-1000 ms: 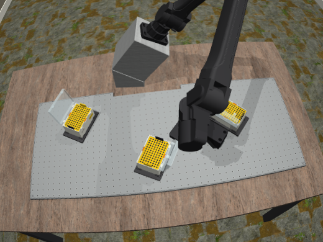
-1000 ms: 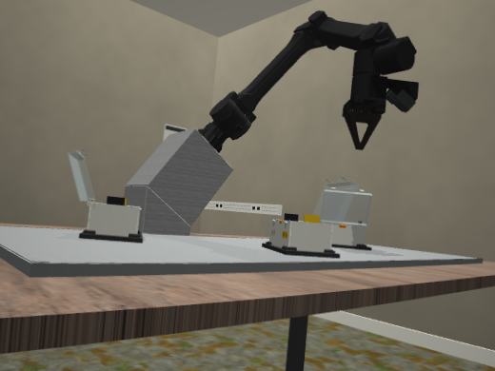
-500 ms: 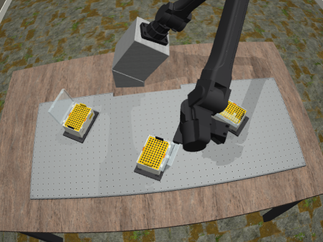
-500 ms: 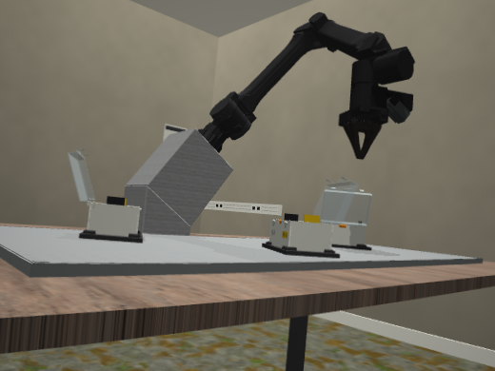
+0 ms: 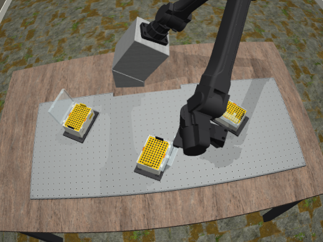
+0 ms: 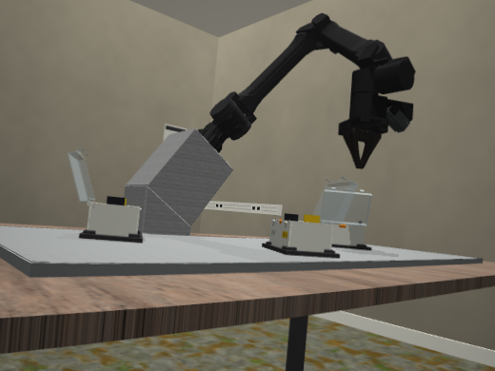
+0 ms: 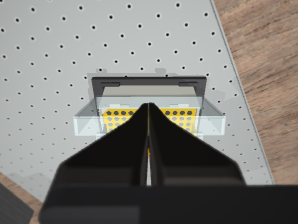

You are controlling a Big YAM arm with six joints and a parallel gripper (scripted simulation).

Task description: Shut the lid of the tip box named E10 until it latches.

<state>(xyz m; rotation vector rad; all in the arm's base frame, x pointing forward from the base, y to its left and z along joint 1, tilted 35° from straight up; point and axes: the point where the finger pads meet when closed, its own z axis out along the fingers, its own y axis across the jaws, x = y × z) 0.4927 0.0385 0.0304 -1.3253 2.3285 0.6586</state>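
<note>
My gripper is now 60 mm past the tip rack, 110 mm to the left of it and 130 mm above it.
</note>
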